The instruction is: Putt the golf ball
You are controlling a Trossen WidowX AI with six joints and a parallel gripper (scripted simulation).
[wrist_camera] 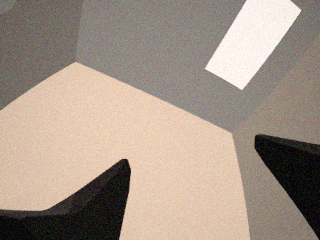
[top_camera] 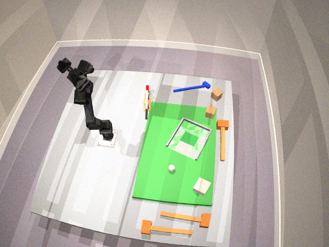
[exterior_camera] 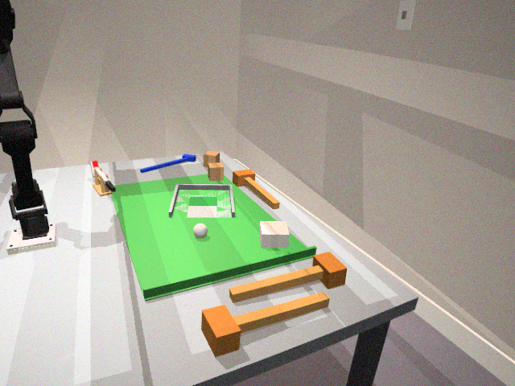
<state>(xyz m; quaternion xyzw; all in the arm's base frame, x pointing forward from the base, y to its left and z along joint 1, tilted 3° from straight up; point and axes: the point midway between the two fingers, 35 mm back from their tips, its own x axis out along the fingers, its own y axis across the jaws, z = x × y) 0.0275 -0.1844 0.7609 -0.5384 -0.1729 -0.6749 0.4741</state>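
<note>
Right now the red putter is 18 cm ahead of my gripper tip, 46 cm to the left of it and 76 cm below it. Also, from my gripper tip: green mat (46 cm ahead, 14 cm to the left, 82 cm below); white golf ball (43 cm ahead, 79 cm below); pale block (63 cm ahead, 10 cm to the right, 79 cm below).
</note>
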